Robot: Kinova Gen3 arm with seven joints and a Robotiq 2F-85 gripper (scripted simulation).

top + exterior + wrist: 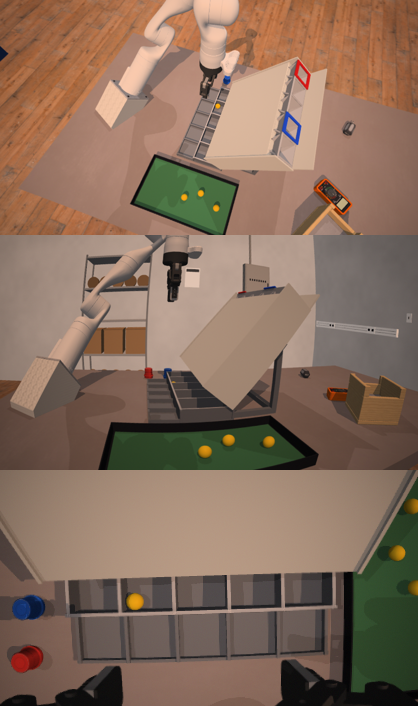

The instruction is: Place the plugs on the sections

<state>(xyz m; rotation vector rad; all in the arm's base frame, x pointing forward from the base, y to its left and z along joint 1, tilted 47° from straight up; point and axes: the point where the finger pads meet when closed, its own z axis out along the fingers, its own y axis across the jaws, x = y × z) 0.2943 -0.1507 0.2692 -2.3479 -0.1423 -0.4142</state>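
My hand is 100 mm short of the green marble tray, 320 mm to the left of it and 290 mm above it. From my hand the other things lie so: wooden box: 600 mm ahead, 170 mm to the right, 250 mm below; then beige cover: 150 mm ahead, 30 mm to the left, 90 mm below; then orange multimeter: 600 mm ahead, 10 mm to the right, 280 mm below.
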